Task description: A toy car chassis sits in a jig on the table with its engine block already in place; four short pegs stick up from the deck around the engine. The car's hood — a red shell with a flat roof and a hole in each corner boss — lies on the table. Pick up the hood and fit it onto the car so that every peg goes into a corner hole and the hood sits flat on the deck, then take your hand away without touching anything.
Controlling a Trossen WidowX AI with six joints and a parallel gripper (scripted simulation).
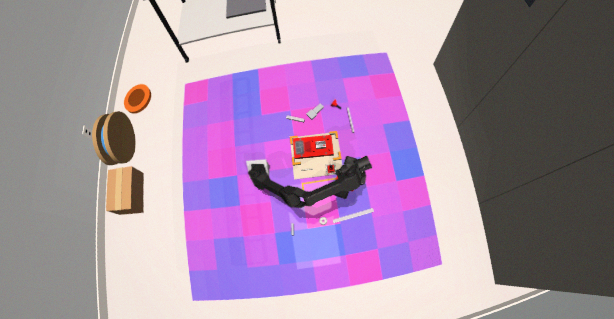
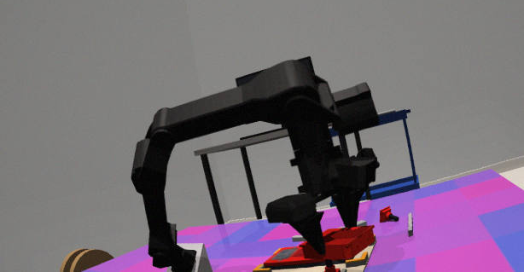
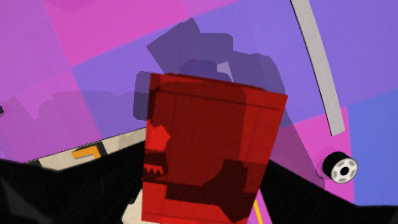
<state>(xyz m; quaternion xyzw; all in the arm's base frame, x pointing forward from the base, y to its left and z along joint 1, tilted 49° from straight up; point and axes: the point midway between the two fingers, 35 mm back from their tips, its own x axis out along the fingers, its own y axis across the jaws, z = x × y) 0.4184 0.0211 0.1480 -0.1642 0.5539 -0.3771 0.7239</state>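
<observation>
Now: the beige jig plate 13 cm behind my gripper tip, 19 cm to the left of it and 10 cm below it. Also, from my gripper tip: red hood 1 cm above; then wheel 11 cm behind, 17 cm to the right, 10 cm below.
</observation>
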